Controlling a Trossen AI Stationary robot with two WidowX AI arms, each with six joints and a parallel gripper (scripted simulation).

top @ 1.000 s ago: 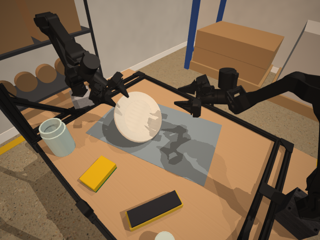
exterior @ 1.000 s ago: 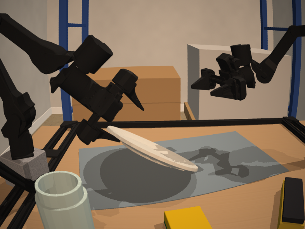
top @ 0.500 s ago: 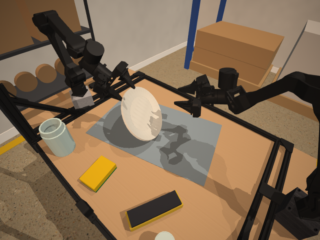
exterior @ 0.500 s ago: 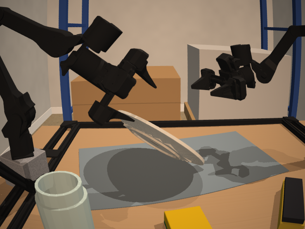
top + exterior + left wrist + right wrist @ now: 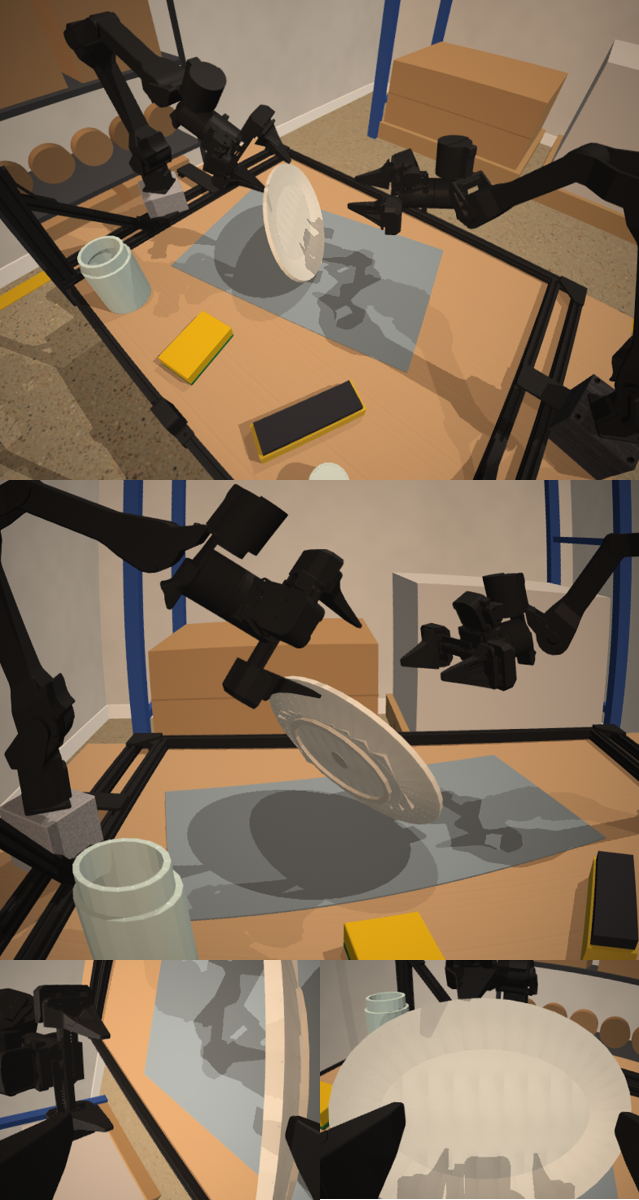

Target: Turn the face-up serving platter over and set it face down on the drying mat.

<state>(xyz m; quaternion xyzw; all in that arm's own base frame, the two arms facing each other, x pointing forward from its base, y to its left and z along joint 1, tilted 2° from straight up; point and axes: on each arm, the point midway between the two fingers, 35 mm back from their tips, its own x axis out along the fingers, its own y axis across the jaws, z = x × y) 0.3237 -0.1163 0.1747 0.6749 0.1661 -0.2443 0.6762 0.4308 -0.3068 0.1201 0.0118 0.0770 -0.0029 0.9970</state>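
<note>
My left hand is 15 cm above the cream oval serving platter, 4 cm short of it and 3 cm to the left of it. The rest, counted from my left hand: pale green jar: 27 cm behind, 18 cm to the left, 18 cm below; grey drying mat: 25 cm below, 8 cm to the right, 5 cm ahead; yellow sponge: 27 cm behind, 24 cm below, 4 cm to the right.
Now: right hand 60 mm past the cream oval serving platter, 140 mm to the right of it and 110 mm above it. The rest, counted from my right hand: grey drying mat: 50 mm behind, 90 mm to the left, 210 mm below; then yellow sponge: 370 mm behind, 140 mm to the left, 190 mm below; then black-and-yellow brush: 360 mm behind, 110 mm to the right, 180 mm below.
</note>
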